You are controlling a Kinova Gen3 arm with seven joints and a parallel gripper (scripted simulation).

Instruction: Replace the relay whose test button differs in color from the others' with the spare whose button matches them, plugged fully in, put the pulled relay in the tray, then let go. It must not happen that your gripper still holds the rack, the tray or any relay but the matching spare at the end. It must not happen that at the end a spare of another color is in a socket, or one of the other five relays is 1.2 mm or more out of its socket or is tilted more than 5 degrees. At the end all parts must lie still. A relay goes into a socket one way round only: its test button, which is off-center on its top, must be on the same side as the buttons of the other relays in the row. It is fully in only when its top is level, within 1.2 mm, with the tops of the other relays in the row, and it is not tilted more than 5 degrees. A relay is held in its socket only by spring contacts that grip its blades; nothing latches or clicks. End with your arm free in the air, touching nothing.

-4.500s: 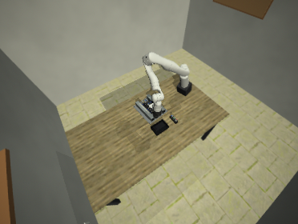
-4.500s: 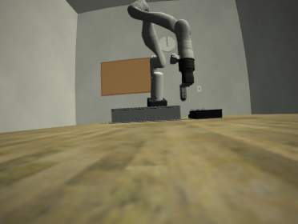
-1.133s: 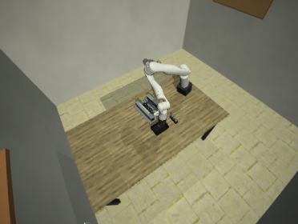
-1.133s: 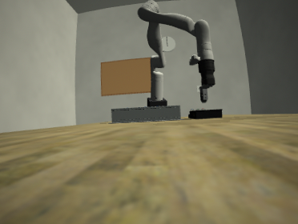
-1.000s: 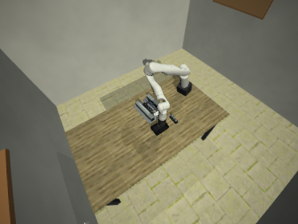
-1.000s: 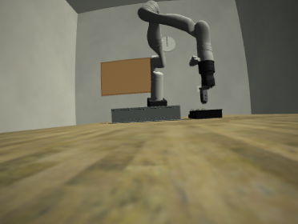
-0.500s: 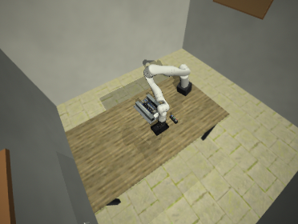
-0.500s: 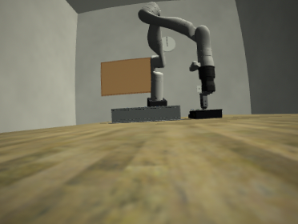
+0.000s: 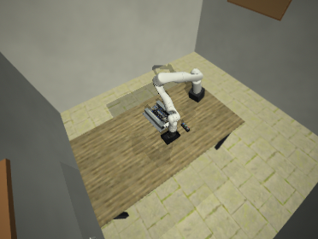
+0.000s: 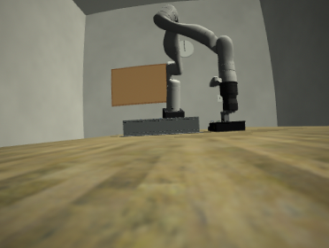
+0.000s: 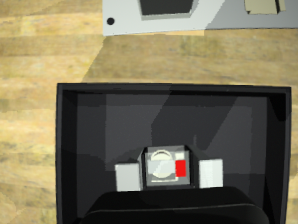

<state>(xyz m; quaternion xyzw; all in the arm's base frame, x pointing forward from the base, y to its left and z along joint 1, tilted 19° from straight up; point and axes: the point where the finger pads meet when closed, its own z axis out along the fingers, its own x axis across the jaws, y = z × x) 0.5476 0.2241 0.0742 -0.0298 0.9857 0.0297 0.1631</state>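
Now: the black tray 20 mm below my hand. Also, from my hand: spare relay: 190 mm behind, 10 mm to the left.
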